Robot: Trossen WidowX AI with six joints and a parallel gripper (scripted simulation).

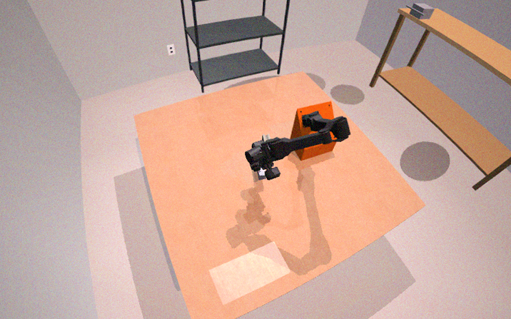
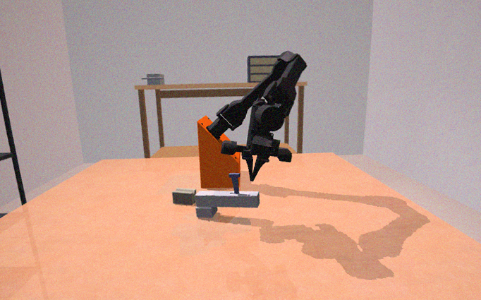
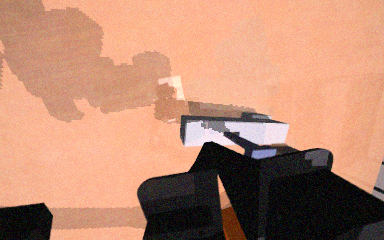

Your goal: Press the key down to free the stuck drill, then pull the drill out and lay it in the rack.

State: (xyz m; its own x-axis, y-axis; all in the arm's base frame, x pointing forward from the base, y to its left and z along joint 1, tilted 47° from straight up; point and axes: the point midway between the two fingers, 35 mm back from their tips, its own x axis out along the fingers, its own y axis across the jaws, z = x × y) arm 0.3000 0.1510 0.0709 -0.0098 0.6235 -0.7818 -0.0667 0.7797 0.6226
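My gripper tip is 1 cm past the blue key, 5 cm to the left of it and 1 cm above it. The rest, counted from my gripper tip: rack 12 cm behind, 23 cm to the right, 10 cm below; drill 2 cm behind, 10 cm to the right, 6 cm below.
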